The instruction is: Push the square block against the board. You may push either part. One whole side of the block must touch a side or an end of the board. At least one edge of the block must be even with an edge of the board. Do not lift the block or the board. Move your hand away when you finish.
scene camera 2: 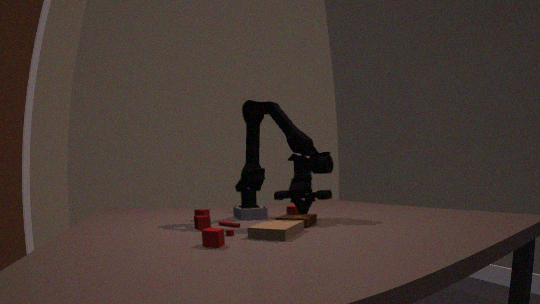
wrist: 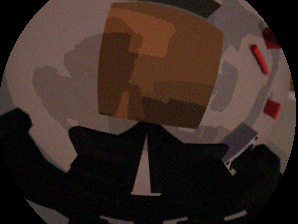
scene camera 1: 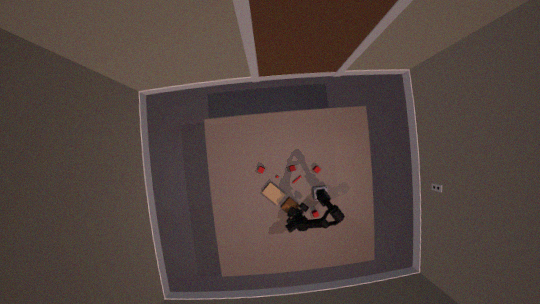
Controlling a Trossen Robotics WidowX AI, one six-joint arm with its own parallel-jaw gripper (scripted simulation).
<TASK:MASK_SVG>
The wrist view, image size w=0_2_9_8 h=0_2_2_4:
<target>my gripper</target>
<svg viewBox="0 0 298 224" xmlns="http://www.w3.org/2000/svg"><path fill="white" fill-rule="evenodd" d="M0 116L1 147L17 188L25 200L63 214L69 220L67 224L108 224L109 220L100 218L101 214L134 224L164 224L166 220L182 217L189 220L177 224L247 224L271 197L281 176L281 159L266 145L255 144L250 152L253 159L233 176L221 160L229 145L181 143L161 124L141 121L118 136L80 125L71 127L68 135L78 156L67 173L45 160L43 152L37 149L28 133L33 127L28 113L13 108ZM258 205L253 212L246 213L245 216L231 218L230 221L225 221L223 218ZM146 133L152 193L161 193L160 196L130 194L140 168Z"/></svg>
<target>brown square block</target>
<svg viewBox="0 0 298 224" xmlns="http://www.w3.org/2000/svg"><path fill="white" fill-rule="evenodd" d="M112 3L112 7L109 8L104 32L102 32L104 35L102 35L100 57L98 57L98 60L100 60L98 61L97 73L98 115L141 121L141 123L174 125L174 127L197 129L198 124L201 124L206 107L209 105L214 84L216 84L225 32L222 32L220 28L214 27L213 24L204 22L204 19L197 18L197 16L193 16L189 12L180 11L178 8L150 3Z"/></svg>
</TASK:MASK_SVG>
